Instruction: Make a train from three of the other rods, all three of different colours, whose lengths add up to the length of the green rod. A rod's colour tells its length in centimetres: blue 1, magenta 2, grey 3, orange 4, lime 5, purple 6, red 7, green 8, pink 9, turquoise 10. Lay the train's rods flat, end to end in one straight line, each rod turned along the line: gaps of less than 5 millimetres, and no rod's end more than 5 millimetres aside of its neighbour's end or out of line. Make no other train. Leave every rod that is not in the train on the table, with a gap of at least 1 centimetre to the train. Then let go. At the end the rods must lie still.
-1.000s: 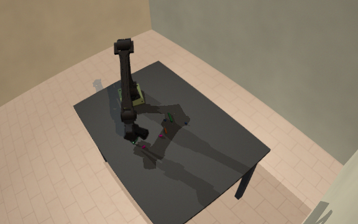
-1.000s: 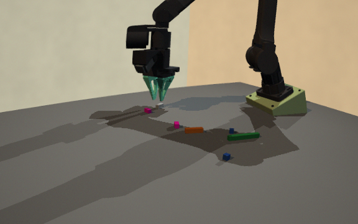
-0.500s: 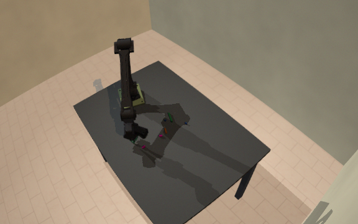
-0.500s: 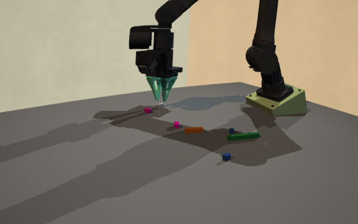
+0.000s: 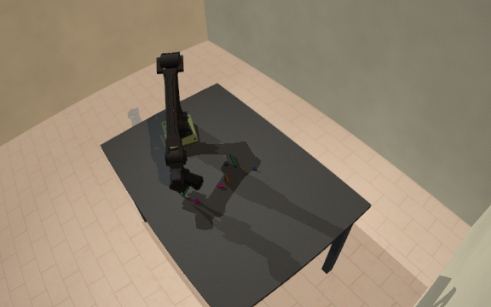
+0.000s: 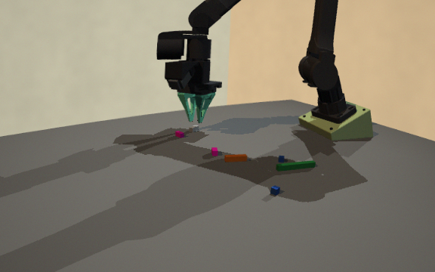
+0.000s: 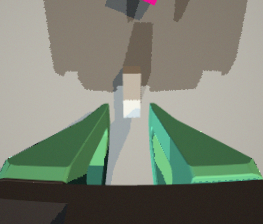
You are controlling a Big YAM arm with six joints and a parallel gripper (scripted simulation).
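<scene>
Right now the grey rod is 2 cm below my hand. Round my hand: magenta rod 17 cm to the left, 2 cm below, 2 cm ahead; orange rod 21 cm to the left, 2 cm below; green rod 28 cm to the left, 8 cm behind, 2 cm below.
</scene>
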